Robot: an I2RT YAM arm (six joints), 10 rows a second.
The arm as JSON. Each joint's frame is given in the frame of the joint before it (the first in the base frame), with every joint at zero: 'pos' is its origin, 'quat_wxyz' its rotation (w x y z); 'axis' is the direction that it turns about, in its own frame. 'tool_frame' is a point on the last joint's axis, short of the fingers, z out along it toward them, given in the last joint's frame.
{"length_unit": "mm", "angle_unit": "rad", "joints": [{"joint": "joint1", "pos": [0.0, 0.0, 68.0], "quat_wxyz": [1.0, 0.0, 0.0, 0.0], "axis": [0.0, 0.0, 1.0]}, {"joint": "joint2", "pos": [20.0, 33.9, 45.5], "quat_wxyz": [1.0, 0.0, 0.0, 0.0], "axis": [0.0, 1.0, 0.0]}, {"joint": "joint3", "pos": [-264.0, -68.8, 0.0], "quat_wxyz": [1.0, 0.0, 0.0, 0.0], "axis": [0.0, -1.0, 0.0]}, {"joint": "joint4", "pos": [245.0, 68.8, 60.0], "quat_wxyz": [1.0, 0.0, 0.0, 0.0], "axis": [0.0, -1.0, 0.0]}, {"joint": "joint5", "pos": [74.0, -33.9, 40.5], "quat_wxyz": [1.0, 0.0, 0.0, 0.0], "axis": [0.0, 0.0, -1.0]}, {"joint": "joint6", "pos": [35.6, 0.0, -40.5], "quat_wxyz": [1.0, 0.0, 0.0, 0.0], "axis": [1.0, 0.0, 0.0]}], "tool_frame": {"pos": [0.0, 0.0, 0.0], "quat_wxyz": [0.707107, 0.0, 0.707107, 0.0]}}
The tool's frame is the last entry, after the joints.
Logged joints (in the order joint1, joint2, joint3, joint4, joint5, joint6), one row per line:
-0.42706 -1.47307 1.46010 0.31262 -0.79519 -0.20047
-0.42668 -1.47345 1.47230 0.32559 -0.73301 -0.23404
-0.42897 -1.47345 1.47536 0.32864 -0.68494 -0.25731
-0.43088 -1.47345 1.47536 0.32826 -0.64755 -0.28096
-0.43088 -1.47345 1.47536 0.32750 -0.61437 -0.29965
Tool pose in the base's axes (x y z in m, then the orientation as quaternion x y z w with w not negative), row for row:
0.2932 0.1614 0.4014 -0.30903 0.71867 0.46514 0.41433
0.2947 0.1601 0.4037 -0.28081 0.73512 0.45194 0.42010
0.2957 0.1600 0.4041 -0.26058 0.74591 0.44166 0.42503
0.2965 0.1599 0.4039 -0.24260 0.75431 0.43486 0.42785
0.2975 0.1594 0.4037 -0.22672 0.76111 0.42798 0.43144
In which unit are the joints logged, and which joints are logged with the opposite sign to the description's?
The joints are logged in radians. Opposite sign: joint1, joint2, joint4, joint6.
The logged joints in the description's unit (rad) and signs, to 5 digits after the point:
0.42706 1.47307 1.46010 -0.31262 -0.79519 0.20047
0.42668 1.47345 1.47230 -0.32559 -0.73301 0.23404
0.42897 1.47345 1.47536 -0.32864 -0.68494 0.25731
0.43088 1.47345 1.47536 -0.32826 -0.64755 0.28096
0.43088 1.47345 1.47536 -0.32750 -0.61437 0.29965

